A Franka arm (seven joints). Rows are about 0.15 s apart.
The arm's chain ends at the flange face. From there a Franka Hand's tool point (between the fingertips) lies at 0.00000 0.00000 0.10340 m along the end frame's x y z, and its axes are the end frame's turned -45 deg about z.
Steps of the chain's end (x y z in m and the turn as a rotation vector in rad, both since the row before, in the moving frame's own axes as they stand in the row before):
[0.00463, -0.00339, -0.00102, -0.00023, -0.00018, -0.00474]
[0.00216, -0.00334, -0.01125, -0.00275, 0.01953, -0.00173]
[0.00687, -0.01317, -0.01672, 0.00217, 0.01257, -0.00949]
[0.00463, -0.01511, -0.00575, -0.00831, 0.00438, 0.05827]
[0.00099, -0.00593, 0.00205, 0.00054, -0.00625, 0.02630]
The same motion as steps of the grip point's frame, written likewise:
[0.00564, 0.00088, -0.00102, -0.00004, -0.00029, -0.00474]
[0.00512, 0.00079, -0.01127, -0.01575, 0.01187, -0.00173]
[0.01525, -0.00370, -0.01673, -0.00735, 0.01042, -0.00949]
[0.01364, -0.00649, -0.00575, -0.00897, -0.00278, 0.05827]
[0.00448, -0.00399, 0.00205, 0.00480, -0.00404, 0.02630]

